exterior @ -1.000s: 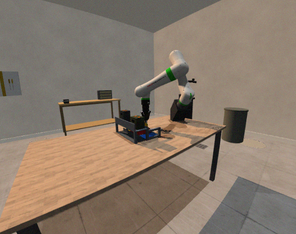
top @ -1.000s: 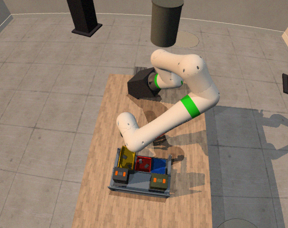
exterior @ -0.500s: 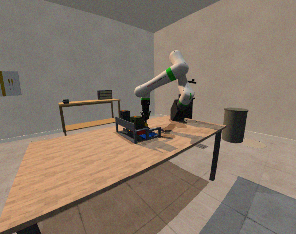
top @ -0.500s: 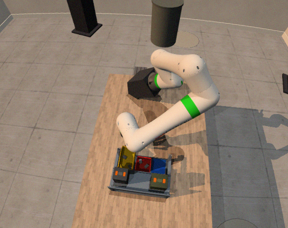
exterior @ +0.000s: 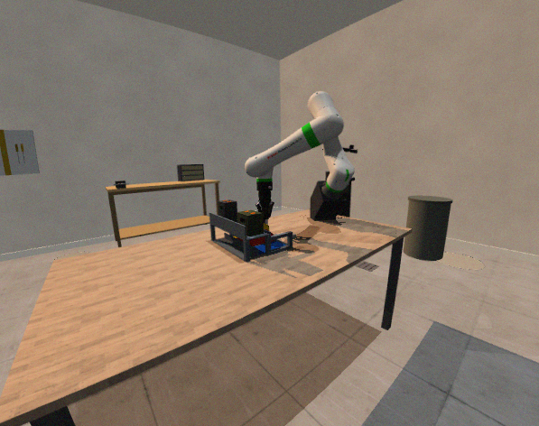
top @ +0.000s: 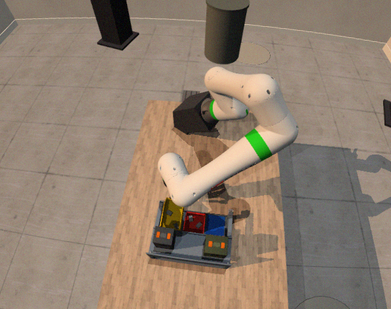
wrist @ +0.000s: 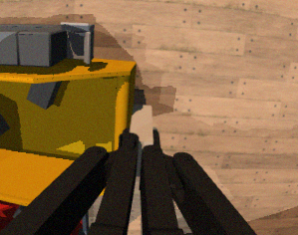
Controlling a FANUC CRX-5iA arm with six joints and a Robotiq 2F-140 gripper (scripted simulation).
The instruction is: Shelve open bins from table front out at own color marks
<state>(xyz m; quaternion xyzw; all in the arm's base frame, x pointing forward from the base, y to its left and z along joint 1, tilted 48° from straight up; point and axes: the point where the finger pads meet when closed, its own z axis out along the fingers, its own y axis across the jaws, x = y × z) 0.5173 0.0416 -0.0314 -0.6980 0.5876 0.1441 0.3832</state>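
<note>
Now: hand 90 mm short of the yellow bin and 30 mm to the right of it. The rest, counted from my hand: red bin (160 mm to the left, 110 mm ahead, 10 mm below); then red mark (150 mm to the left, 120 mm ahead, 50 mm below); then yellow mark (150 mm ahead, 50 mm below, 40 mm to the left).
</note>
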